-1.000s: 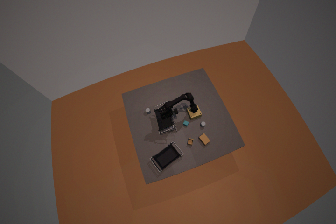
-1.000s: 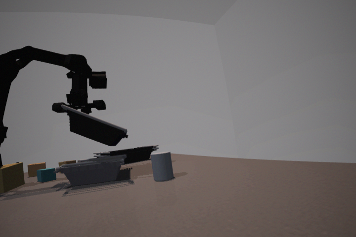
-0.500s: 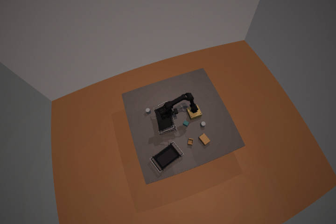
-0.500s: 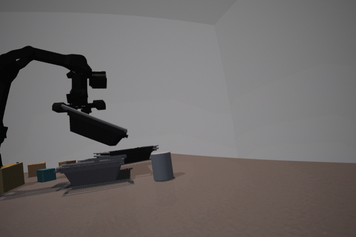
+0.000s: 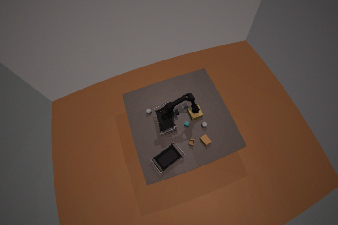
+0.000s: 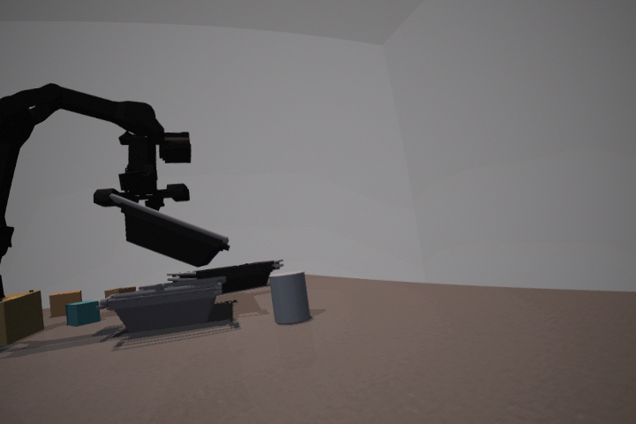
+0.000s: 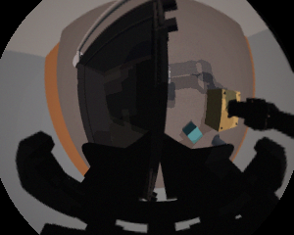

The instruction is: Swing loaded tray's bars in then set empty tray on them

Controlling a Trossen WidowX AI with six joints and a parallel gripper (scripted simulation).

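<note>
The black tray is 80 mm ahead of my gripper tip and 20 mm to the right of it. From my gripper tip the other things lie so: tan box (350 mm to the left, 150 mm below, 90 mm behind); teal block (150 mm below, 150 mm behind, 120 mm to the left); flat tan block (410 mm to the left, 250 mm behind, 140 mm below).
</note>
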